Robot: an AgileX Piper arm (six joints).
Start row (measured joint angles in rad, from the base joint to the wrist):
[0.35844, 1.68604, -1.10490, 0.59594, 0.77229, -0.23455]
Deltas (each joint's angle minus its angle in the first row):
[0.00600, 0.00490, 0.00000, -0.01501, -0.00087, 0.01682]
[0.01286, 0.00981, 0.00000, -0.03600, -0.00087, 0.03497]
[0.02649, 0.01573, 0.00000, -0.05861, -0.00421, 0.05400]
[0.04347, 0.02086, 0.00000, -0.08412, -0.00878, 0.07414]
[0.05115, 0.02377, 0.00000, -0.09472, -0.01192, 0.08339]
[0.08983, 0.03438, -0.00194, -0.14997, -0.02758, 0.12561]
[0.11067, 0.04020, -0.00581, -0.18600, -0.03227, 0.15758]
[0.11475, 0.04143, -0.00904, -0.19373, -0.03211, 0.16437]
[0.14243, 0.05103, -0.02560, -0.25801, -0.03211, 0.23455]
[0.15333, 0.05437, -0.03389, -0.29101, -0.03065, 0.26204]
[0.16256, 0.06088, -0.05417, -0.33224, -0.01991, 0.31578]
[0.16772, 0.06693, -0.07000, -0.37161, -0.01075, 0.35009]
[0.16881, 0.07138, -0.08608, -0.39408, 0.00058, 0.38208]
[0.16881, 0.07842, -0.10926, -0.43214, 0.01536, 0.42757]
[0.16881, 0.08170, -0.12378, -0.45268, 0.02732, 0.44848]
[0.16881, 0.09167, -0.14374, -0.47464, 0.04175, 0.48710]
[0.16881, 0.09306, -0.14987, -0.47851, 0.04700, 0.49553]
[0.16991, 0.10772, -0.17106, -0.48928, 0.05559, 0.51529]
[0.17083, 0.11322, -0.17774, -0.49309, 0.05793, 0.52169]
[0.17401, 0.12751, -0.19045, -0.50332, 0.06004, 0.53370]
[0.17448, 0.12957, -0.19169, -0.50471, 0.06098, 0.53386]
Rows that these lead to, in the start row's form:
[0.36444, 1.69094, -1.10490, 0.58093, 0.77142, -0.21773]
[0.37130, 1.69585, -1.10490, 0.55994, 0.77142, -0.19958]
[0.38493, 1.70177, -1.10490, 0.53733, 0.76808, -0.18055]
[0.40191, 1.70690, -1.10490, 0.51182, 0.76351, -0.16041]
[0.40959, 1.70981, -1.10490, 0.50122, 0.76037, -0.15116]
[0.44827, 1.72042, -1.10684, 0.44597, 0.74471, -0.10894]
[0.46911, 1.72624, -1.11071, 0.40994, 0.74002, -0.07697]
[0.47319, 1.72747, -1.11394, 0.40221, 0.74018, -0.07018]
[0.50087, 1.73707, -1.13050, 0.33793, 0.74018, 0.00000]
[0.51177, 1.74041, -1.13879, 0.30493, 0.74164, 0.02749]
[0.52100, 1.74692, -1.15907, 0.26370, 0.75238, 0.08123]
[0.52616, 1.75297, -1.17490, 0.22433, 0.76154, 0.11554]
[0.52725, 1.75742, -1.19098, 0.20186, 0.77287, 0.14753]
[0.52725, 1.76446, -1.21416, 0.16380, 0.78765, 0.19302]
[0.52725, 1.76774, -1.22868, 0.14326, 0.79961, 0.21393]
[0.52725, 1.77771, -1.24864, 0.12130, 0.81404, 0.25255]
[0.52725, 1.77910, -1.25477, 0.11743, 0.81929, 0.26098]
[0.52835, 1.79376, -1.27596, 0.10666, 0.82788, 0.28074]
[0.52927, 1.79926, -1.28264, 0.10285, 0.83022, 0.28714]
[0.53245, 1.81355, -1.29535, 0.09262, 0.83233, 0.29915]
[0.53292, 1.81561, -1.29659, 0.09123, 0.83327, 0.29931]

